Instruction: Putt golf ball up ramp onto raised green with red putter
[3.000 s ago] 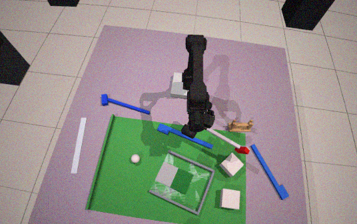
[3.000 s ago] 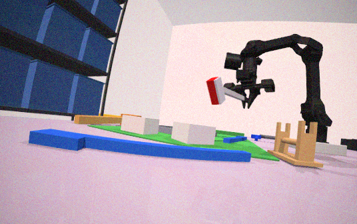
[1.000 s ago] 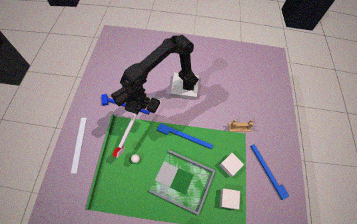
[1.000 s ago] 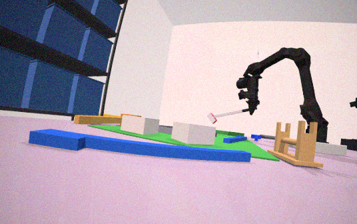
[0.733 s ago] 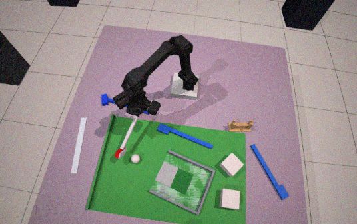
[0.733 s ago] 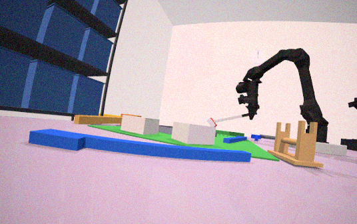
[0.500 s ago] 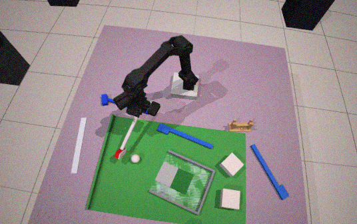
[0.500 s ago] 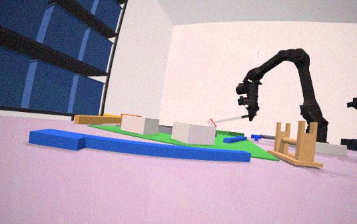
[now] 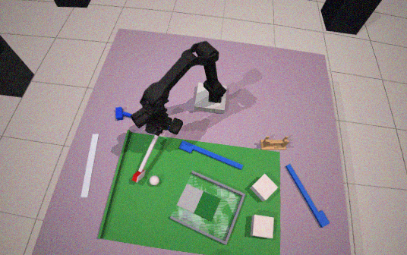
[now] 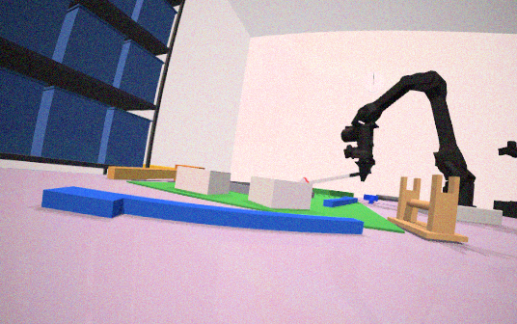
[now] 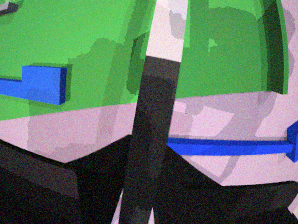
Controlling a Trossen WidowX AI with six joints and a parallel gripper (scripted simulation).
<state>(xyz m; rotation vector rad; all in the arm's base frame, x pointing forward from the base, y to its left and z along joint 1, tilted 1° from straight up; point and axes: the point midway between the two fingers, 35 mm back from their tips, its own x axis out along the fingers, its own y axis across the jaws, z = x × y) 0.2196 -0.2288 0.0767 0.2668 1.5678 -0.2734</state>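
The red putter is 11 cm ahead of my gripper tip, 4 cm to the right of it and 1 cm below it. Also, from my gripper tip: wooden stand (52 cm to the left, 4 cm below, 1 cm ahead); white golf ball (23 cm ahead, 5 cm below, 1 cm to the right); white bar (32 cm to the right, 18 cm ahead, 7 cm below).
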